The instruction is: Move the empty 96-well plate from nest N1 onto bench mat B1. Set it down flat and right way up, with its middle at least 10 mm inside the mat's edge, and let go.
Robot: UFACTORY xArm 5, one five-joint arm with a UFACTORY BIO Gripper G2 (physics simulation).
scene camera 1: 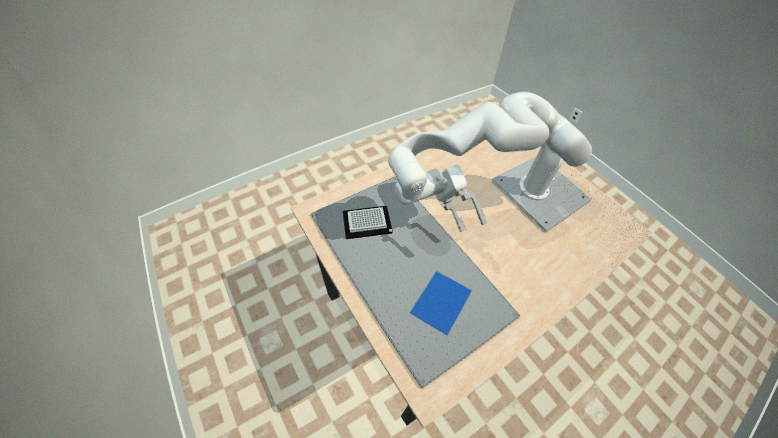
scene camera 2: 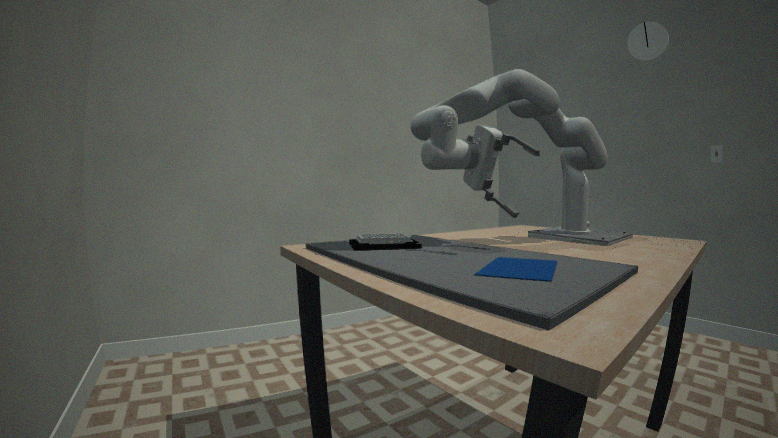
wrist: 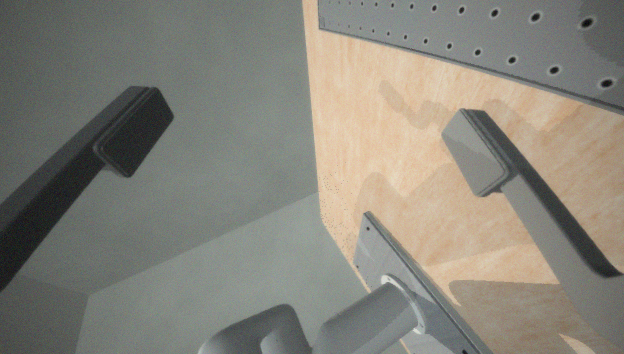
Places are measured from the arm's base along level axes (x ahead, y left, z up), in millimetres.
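Pixels of known places: hand, its tool point: (scene camera 1: 470, 221) (scene camera 2: 521, 181) (wrist: 310, 138); arm's base, origin of its link: (scene camera 1: 533, 188) (scene camera 2: 573, 232) (wrist: 403, 300).
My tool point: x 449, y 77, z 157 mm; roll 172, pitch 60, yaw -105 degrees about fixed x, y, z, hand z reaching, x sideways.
Note:
Ahead of a thing's pixels: the offset from my tool point to its middle. Level surfaces: height alone.
The pale 96-well plate @(dx +220, dy -258, dz -145 mm) (scene camera 1: 366, 219) (scene camera 2: 383, 237) sits flat in the black nest N1 @(dx +220, dy -258, dz -156 mm) (scene camera 1: 368, 235) (scene camera 2: 385, 245), at the far left part of the grey perforated board. The blue bench mat B1 @(dz -162 mm) (scene camera 1: 440, 303) (scene camera 2: 517, 268) lies flat on the same board, towards its other end, with nothing on it. My gripper (scene camera 1: 472, 225) (scene camera 2: 528, 184) (wrist: 307, 142) is open and empty. It hangs well above the table, its fingers pointing sideways towards the arm's base, away from the plate. The plate, the nest and the mat do not show in the wrist view.
The grey perforated board @(dz -164 mm) (scene camera 1: 381, 282) (scene camera 2: 585, 285) (wrist: 450, 30) lies on the wooden table (scene camera 1: 587, 244) (scene camera 2: 647, 326) (wrist: 360, 125). The arm's base plate (scene camera 1: 563, 209) (scene camera 2: 615, 237) (wrist: 372, 245) is fixed near the table's opposite side. A wall rises behind the table.

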